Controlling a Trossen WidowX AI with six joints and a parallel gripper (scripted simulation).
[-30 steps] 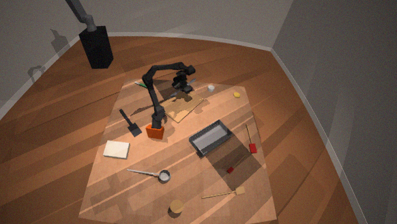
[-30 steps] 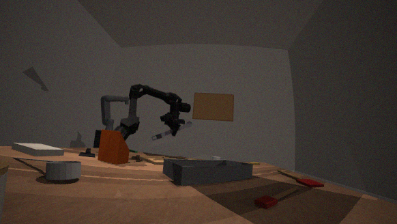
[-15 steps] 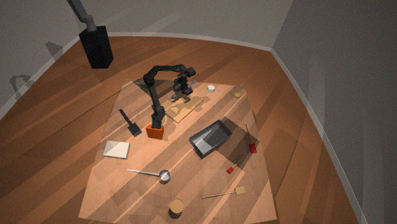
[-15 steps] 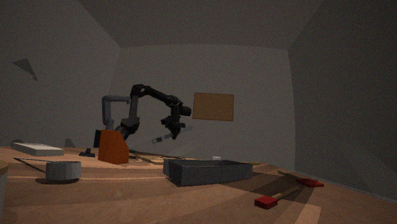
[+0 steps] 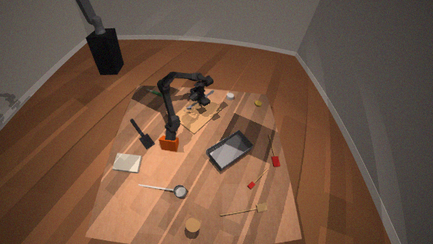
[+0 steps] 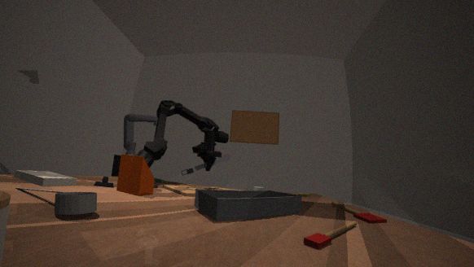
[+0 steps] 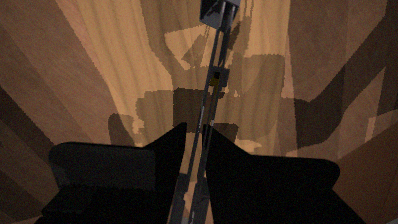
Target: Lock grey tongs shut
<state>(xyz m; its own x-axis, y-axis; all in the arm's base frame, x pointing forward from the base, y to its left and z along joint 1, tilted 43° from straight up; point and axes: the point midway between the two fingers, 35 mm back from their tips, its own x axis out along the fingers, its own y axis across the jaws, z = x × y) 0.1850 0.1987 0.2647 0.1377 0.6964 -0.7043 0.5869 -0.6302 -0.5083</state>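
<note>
Right now my gripper tip is 10 cm above the wooden board and 1 cm past it. The rest, counted from my gripper tip: grey roasting tin 35 cm to the right, 22 cm ahead, 8 cm below; green tool 43 cm behind, 24 cm to the left, 10 cm below; black spatula 43 cm behind, 23 cm to the right, 11 cm below.
</note>
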